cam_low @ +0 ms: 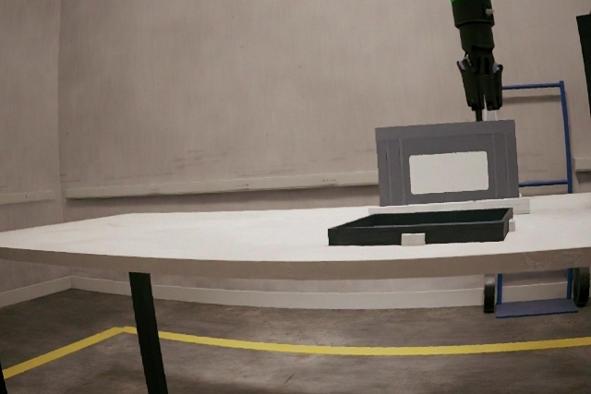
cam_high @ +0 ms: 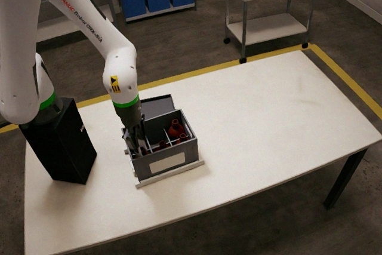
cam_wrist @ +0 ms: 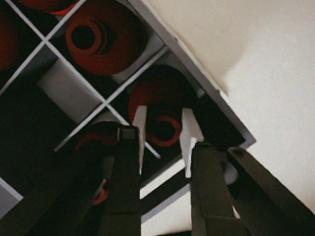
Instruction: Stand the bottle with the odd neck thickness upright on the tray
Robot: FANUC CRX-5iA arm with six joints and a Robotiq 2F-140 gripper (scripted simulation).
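Right now my hand is 10 mm short of the bottle, 90 mm to the right of it and 90 mm above it. Also, from my hand: crate (90 mm ahead, 30 mm to the left, 90 mm below); then dark tray (150 mm ahead, 310 mm to the left, 160 mm below).
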